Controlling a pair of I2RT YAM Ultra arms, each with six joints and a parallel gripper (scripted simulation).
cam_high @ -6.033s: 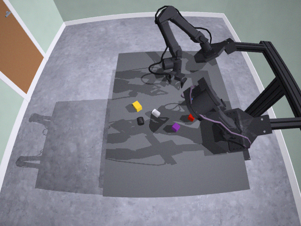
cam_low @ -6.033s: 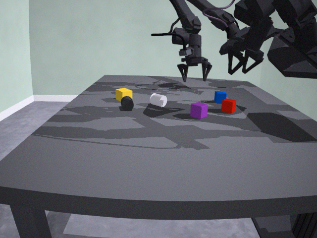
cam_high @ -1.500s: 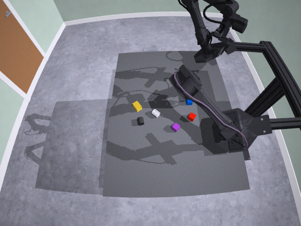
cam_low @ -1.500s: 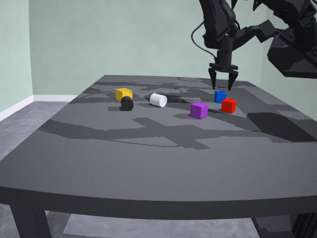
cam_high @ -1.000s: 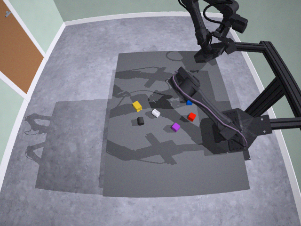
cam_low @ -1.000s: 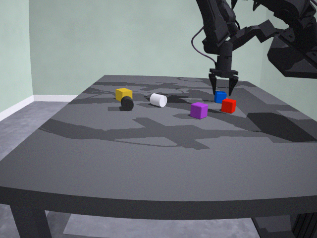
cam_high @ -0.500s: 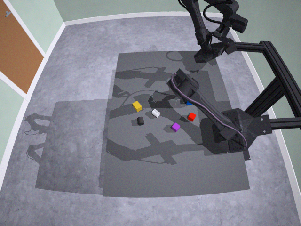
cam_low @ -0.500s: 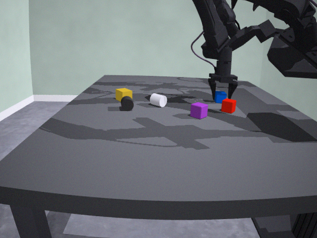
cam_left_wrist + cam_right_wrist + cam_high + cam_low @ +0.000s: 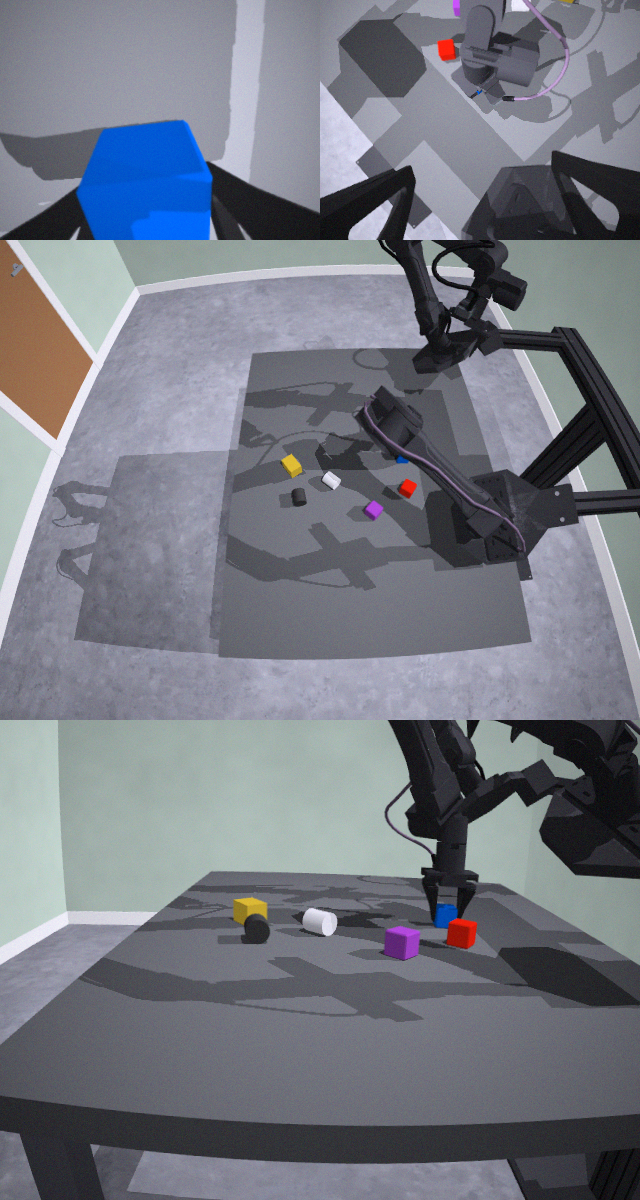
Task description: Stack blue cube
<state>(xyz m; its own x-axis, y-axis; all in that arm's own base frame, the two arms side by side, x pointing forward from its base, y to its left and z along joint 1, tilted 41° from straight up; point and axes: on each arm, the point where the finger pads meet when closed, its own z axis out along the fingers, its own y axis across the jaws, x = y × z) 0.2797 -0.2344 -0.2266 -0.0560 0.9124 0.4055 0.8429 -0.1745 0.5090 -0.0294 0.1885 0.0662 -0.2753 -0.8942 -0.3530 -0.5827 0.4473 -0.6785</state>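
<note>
The blue cube is 1 cm to the right of my left hand. Also, from my left hand: purple cube 19 cm to the left, 12 cm ahead; white cylinder 25 cm ahead, 8 cm to the left; red cube 12 cm to the left.
</note>
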